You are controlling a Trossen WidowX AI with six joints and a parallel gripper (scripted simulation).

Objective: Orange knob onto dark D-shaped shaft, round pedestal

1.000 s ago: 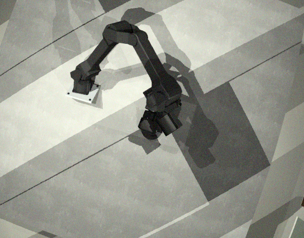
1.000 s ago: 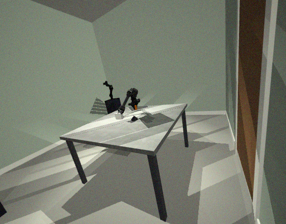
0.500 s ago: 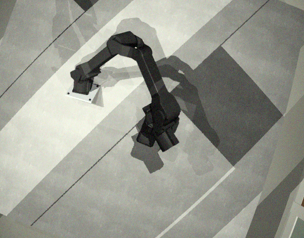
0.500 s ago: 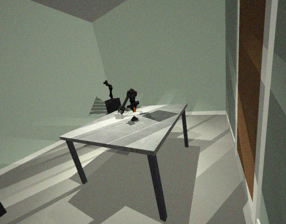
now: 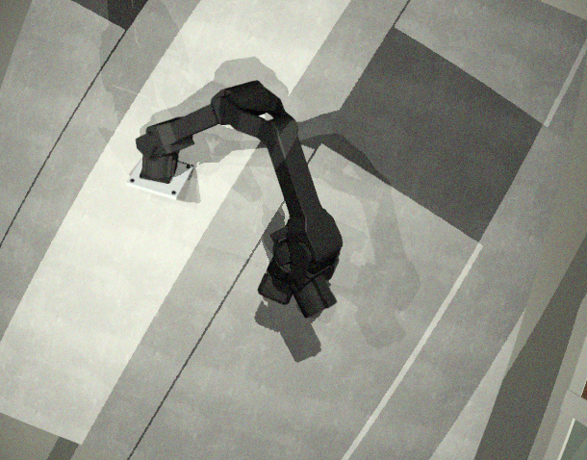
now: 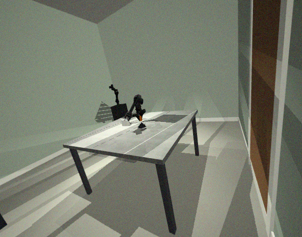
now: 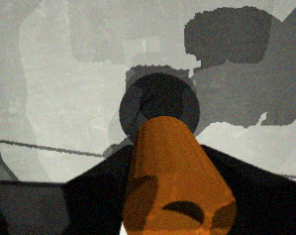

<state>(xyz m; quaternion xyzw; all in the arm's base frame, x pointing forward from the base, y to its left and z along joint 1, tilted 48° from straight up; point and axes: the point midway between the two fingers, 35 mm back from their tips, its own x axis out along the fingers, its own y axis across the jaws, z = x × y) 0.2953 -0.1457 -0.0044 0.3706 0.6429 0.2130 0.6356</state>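
The dark pedestal is 60 mm below my gripper tip. From my gripper tip the other things lie so: orange knob (20 mm above).
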